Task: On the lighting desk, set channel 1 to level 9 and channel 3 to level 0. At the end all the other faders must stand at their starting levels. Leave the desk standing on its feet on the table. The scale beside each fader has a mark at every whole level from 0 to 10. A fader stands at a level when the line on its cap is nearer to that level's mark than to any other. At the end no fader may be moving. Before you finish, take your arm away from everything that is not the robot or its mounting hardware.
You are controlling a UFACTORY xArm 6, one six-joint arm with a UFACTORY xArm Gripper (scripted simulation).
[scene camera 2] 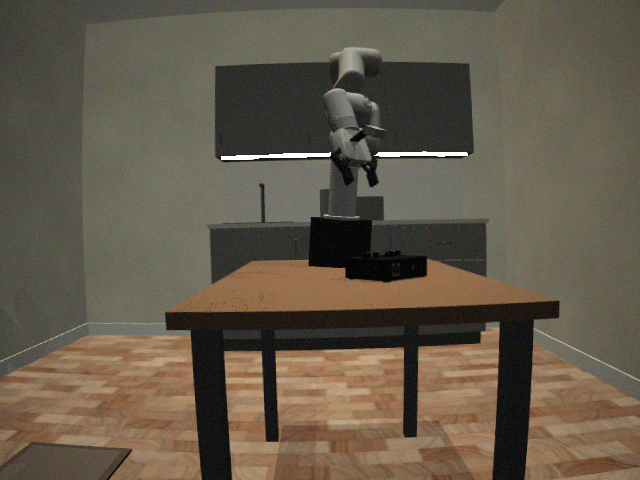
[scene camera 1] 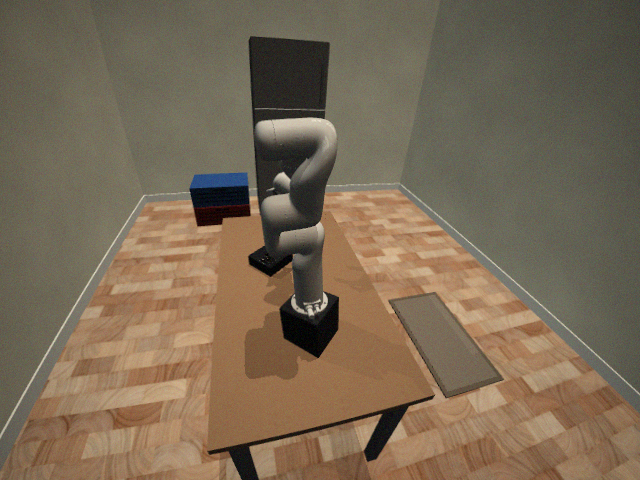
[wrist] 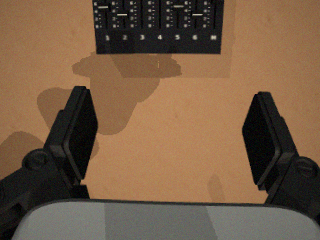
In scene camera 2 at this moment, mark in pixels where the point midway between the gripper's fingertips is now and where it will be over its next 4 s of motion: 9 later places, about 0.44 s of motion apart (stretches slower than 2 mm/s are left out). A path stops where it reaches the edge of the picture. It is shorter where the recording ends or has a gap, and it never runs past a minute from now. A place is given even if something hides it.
The gripper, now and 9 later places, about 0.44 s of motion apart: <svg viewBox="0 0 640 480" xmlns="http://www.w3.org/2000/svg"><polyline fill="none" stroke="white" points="362,184 370,189 383,206 386,210 388,232 389,240 389,240 389,242 389,246 389,248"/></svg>
